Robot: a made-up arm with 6 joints.
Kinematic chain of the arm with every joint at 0, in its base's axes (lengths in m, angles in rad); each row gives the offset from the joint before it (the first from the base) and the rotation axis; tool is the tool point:
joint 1: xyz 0 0 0.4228 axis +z
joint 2: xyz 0.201 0 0 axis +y
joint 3: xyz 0 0 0.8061 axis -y
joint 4: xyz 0 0 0.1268 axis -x
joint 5: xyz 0.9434 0 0 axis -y
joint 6: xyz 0.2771 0 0 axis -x
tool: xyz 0 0 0
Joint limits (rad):
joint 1: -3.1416..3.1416
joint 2: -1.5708..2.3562
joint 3: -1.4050..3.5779
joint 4: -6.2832..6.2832
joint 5: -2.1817..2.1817
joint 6: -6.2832..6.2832
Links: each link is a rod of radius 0.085 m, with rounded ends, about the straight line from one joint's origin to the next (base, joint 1, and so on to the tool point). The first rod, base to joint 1, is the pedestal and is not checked.
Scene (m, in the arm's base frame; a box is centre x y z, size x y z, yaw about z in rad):
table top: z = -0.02
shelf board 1: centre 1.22 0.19 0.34 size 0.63 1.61 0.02 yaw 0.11
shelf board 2: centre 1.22 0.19 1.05 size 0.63 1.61 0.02 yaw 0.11
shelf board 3: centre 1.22 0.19 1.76 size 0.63 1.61 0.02 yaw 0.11
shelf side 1: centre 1.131 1 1.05 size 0.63 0.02 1.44 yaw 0.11
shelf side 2: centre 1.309 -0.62 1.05 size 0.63 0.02 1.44 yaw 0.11
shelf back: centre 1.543 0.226 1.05 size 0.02 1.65 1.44 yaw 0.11
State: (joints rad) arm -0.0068 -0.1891 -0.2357 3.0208 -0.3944 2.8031
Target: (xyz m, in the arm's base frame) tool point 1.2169 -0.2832 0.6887
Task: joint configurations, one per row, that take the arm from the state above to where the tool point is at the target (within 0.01 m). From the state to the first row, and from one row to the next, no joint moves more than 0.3 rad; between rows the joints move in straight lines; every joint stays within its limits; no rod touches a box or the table.
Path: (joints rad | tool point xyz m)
1: -0.0365 -0.4205 -0.3861 3.0145 -0.3868 2.8031 | 1.0621 -0.0520 1.4303
2: -0.0662 -0.6520 -0.5365 3.0082 -0.3791 2.8031 | 0.8755 -0.0717 1.4289
3: -0.0959 -0.8834 -0.6869 3.0019 -0.3715 2.8031 | 0.7076 -0.0821 1.3909
4: -0.2192 -0.9208 -0.8970 2.9877 -0.3631 2.8031 | 0.7347 -0.1791 1.1632
5: -0.3424 -0.9582 -1.1072 2.9736 -0.3547 2.8031 | 0.7145 -0.2718 0.9269
6: -0.4656 -0.9956 -1.3173 2.9595 -0.3463 2.8031 | 0.6502 -0.3458 0.6887
7: -0.4040 -0.7630 -1.1611 2.9701 -0.3370 2.8031 | 0.7651 -0.3441 0.7384
8: -0.3425 -0.5304 -1.0049 2.9808 -0.3277 2.8031 | 0.9031 -0.3372 0.7583
9: -0.2809 -0.2978 -0.8487 2.9914 -0.3184 2.8031 | 1.0569 -0.3185 0.7430
10: -0.2193 -0.0652 -0.6926 3.0021 -0.3091 2.8031 | 1.2169 -0.2832 0.6886

